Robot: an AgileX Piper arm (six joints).
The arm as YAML. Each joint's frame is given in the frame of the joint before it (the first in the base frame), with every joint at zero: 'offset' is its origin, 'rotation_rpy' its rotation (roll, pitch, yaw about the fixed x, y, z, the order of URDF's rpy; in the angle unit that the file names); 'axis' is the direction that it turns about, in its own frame. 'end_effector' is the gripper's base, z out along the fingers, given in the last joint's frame.
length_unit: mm
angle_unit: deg
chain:
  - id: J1
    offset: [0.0, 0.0, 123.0]
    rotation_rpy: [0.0, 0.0, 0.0]
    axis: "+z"
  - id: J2
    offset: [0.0, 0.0, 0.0]
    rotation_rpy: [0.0, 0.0, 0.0]
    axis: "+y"
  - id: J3
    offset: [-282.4, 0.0, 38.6]
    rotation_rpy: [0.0, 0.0, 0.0]
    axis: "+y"
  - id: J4
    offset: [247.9, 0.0, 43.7]
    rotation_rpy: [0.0, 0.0, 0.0]
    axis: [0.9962, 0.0, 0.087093]
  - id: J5
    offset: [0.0, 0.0, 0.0]
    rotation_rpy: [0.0, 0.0, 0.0]
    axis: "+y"
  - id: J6
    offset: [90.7, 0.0, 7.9]
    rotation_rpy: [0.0, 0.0, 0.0]
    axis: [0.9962, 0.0, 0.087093]
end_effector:
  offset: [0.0, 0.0, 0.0]
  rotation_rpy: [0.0, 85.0, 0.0]
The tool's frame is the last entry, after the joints.
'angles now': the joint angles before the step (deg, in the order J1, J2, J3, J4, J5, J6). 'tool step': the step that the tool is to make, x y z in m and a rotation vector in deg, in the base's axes. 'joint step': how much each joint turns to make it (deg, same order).
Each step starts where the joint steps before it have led.
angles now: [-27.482 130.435 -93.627 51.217 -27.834 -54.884]
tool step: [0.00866 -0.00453 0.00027 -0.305 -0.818 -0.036]
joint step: [-0.001 1.956 -3.589 1.234 0.493 -1.268]
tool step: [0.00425 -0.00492 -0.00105 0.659 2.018 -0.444]
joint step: [-0.208 1.277 -2.945 6.494 1.812 -7.462]
